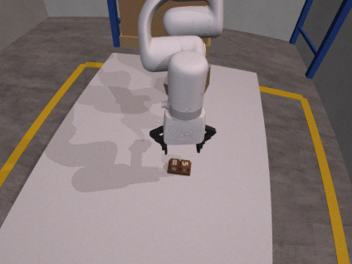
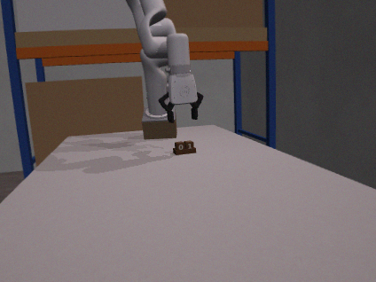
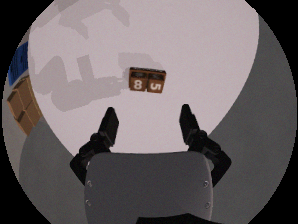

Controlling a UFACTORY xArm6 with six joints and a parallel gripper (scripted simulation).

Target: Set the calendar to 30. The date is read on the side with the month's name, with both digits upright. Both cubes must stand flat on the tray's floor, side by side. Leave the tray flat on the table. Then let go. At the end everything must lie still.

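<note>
Now: hand 20 mm to the right of the brown digit cube and 100 mm above it. Round my hand: brown calendar tray: 120 mm below.
</note>
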